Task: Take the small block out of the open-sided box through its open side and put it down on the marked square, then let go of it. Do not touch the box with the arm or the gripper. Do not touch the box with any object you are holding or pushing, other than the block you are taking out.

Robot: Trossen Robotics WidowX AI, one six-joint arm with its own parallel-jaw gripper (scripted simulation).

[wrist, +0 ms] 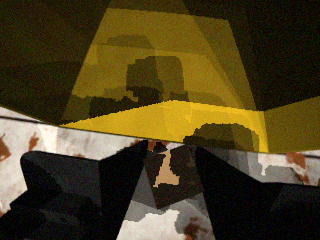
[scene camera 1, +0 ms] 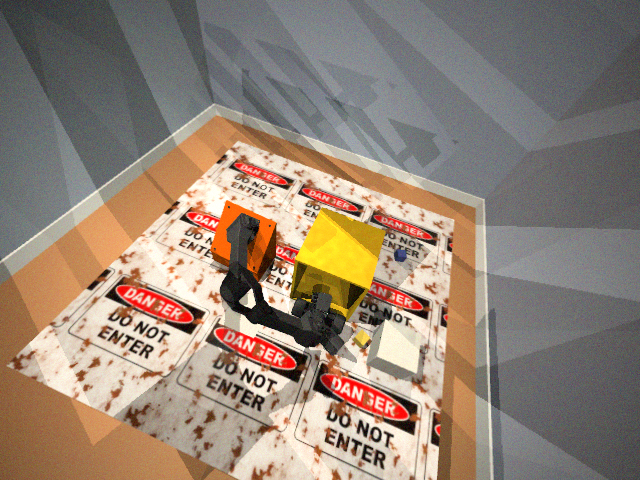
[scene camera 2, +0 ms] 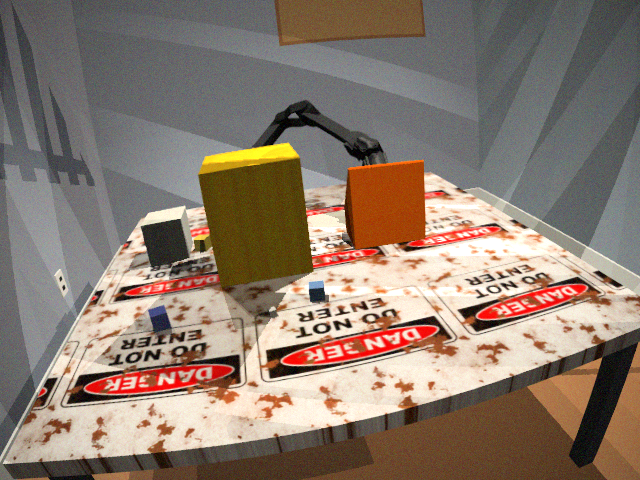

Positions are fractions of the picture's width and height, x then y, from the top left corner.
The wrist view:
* my gripper: 0.54, 0.61
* small brown block: 0.54, 0.73, held by my gripper
